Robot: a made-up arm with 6 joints.
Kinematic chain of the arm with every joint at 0, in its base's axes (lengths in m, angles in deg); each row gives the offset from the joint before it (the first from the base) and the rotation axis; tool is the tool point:
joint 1: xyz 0 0 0.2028 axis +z
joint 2: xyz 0 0.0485 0 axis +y
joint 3: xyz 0 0 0.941 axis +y
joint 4: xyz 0 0 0.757 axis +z
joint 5: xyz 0 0 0 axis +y
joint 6: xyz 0 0 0.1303 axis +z
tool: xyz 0 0 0
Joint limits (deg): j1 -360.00..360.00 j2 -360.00..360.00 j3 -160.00..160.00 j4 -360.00..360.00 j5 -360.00..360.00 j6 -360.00..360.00
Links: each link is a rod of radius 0.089 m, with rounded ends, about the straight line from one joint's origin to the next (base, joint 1, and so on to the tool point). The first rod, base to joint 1, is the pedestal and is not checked.
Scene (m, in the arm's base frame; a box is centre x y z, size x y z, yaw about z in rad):
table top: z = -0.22
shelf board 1: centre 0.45 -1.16 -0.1 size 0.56 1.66 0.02 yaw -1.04
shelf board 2: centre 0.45 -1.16 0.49 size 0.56 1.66 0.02 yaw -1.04
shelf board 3: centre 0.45 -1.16 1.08 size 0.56 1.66 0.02 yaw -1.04
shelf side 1: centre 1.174 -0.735 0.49 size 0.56 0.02 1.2 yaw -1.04
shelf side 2: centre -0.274 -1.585 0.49 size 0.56 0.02 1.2 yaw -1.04
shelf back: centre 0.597 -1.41 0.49 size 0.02 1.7 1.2 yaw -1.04
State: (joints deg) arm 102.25 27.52 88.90 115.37 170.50 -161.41
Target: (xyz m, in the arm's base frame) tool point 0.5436 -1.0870 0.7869
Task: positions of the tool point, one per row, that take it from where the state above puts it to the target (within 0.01 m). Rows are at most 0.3 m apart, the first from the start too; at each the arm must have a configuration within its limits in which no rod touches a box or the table.
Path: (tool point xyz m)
1: -0.3107 0.9692 1.0177
2: -0.3189 0.8857 1.2733
3: -0.2971 0.7204 1.4988
4: -0.2437 0.4910 1.6649
5: -0.1620 0.2241 1.7498
6: -0.0610 -0.0483 1.7431
7: 0.0465 -0.2942 1.6467
8: 0.1452 -0.4861 1.4751
9: 0.2204 -0.6043 1.2533
10: 0.2600 -0.6411 1.0126
11: 0.2576 -0.5996 0.7869
12: 0.3632 -0.7795 0.8137
13: 0.4596 -0.9437 0.8131
14: 0.5437 -1.0869 0.7870

